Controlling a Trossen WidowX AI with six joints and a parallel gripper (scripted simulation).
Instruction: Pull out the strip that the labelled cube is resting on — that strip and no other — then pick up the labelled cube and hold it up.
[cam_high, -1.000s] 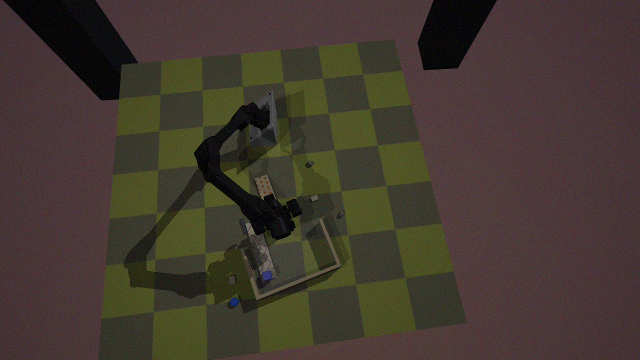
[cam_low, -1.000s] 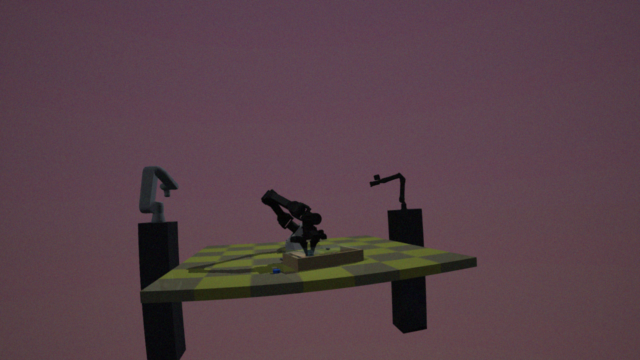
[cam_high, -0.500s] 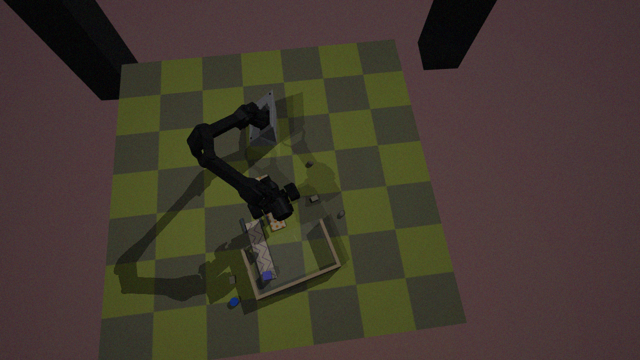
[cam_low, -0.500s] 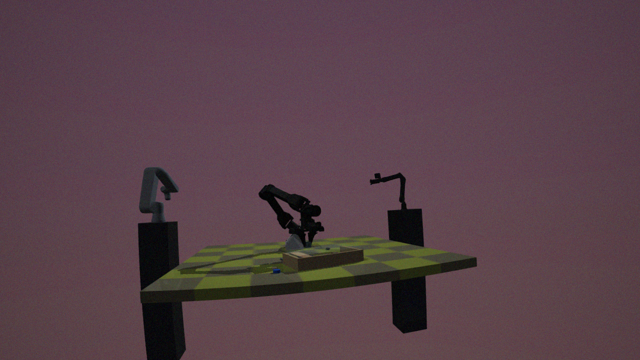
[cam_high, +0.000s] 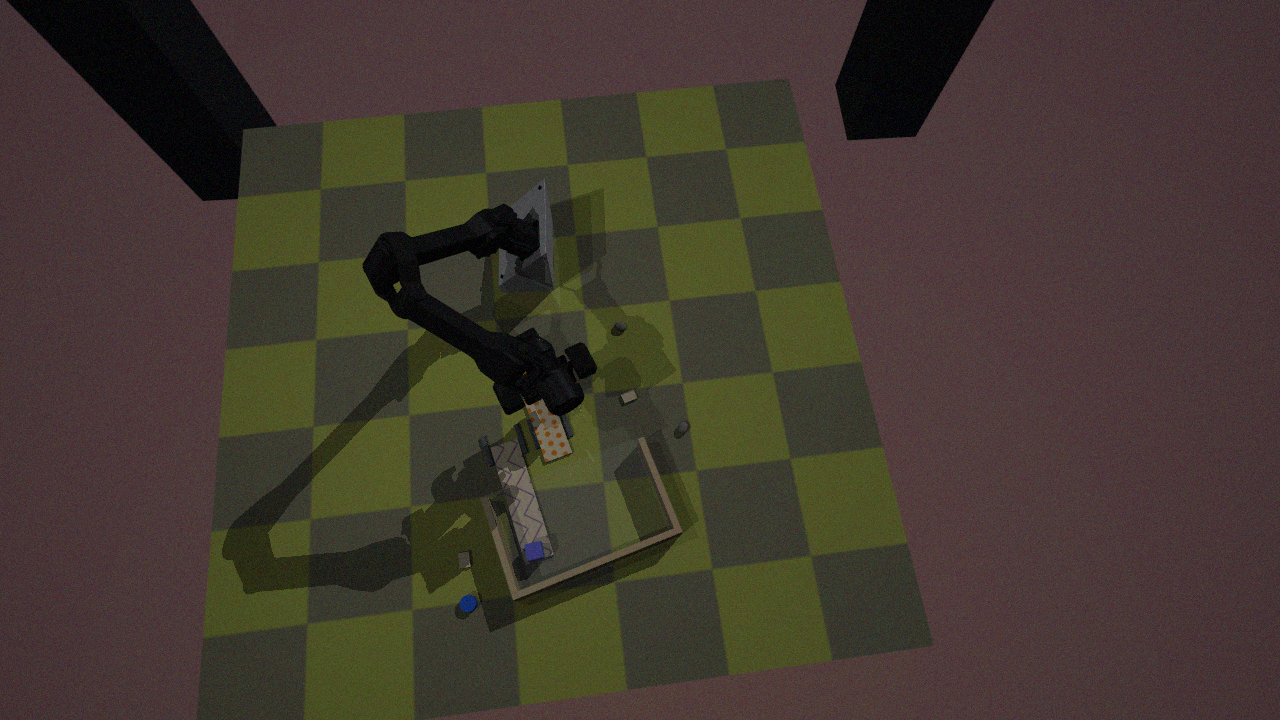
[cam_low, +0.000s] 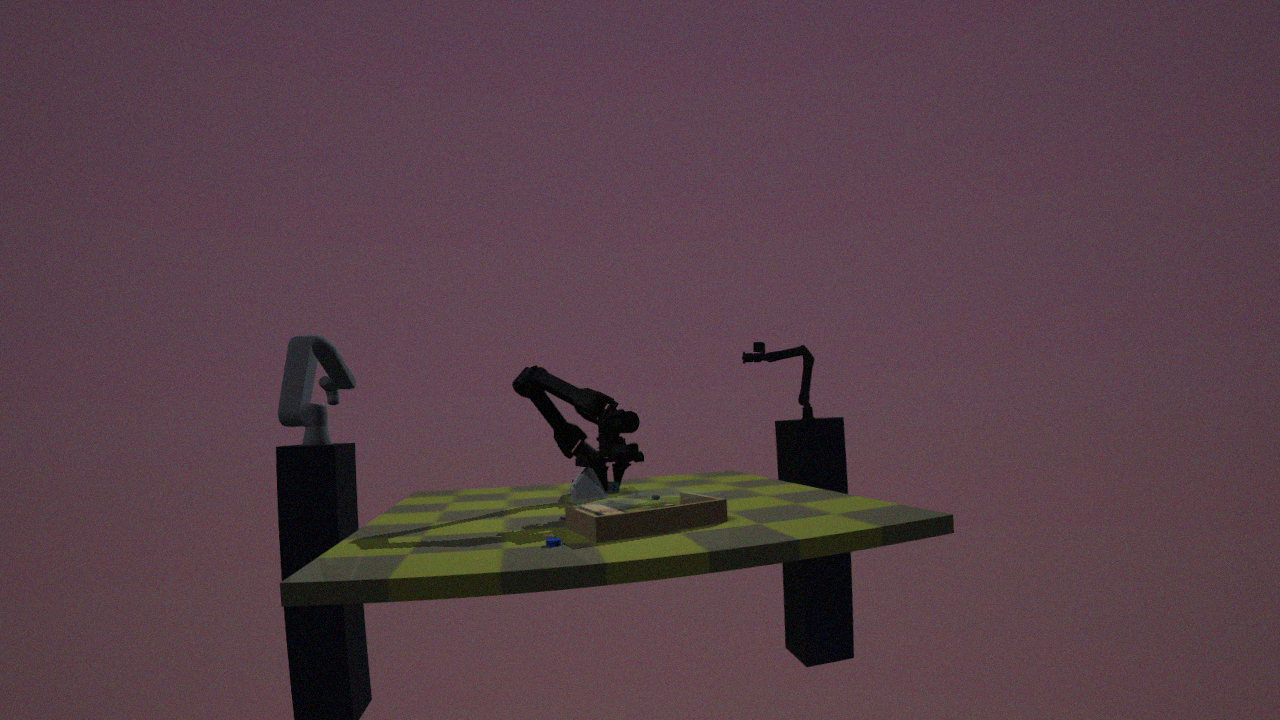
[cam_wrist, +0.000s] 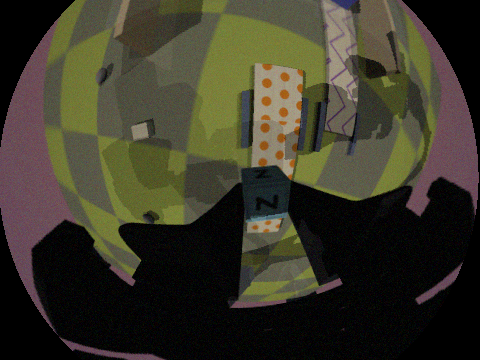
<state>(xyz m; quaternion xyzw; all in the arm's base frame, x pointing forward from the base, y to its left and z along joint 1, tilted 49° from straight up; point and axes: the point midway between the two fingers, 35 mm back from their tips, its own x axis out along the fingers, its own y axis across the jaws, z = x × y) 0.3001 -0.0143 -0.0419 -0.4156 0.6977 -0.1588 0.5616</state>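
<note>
The dotted strip is 10 mm ahead of my gripper tip, 20 mm to the right of it and 50 mm below it. Round my gripper tip: blue disc 380 mm ahead, 160 mm to the right, 50 mm below; then labelled cube 10 mm above.
</note>
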